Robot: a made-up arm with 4 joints.
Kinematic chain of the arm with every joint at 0, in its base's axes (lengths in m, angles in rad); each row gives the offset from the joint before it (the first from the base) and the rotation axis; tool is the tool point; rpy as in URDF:
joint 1: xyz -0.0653 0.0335 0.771 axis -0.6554 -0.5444 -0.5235
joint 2: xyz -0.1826 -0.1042 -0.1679 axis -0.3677 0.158 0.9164
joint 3: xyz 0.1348 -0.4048 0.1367 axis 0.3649 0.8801 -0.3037
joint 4: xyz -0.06 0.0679 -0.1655 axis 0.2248 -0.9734 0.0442
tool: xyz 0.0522 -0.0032 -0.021 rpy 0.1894 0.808 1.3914
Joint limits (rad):
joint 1: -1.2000..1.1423
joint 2: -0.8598..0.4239
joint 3: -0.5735..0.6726
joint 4: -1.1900..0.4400
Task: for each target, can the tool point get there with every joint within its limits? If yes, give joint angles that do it. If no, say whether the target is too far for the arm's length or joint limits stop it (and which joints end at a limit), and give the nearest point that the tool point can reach.
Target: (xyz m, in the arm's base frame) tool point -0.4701 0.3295 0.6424
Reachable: no: joint limits stop it (at a limit: joint 2, joint 3, joint 4) | nearest point -0.4456 -0.2303 0.4833 | short by 0.582 m
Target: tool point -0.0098 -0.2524 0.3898
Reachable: yes | joints -0.6097 0.2626 -0.1895 -0.4838
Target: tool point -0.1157 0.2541 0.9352
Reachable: no: joint limits stop it (at a limit: joint 1, joint 2, joint 3, joint 4) | nearest point -0.2760 -0.2546 0.8466 | short by 0.541 m
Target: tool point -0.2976 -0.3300 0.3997
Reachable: yes | joints -0.6202 -0.5420 0.1667 -0.3613
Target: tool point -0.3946 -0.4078 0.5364
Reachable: yes | joints 0.6487 -0.7228 0.0024 -0.1401
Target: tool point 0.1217 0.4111 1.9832
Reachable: no: too far | nearest point -0.1727 -0.3408 0.9397 | short by 1.319 m
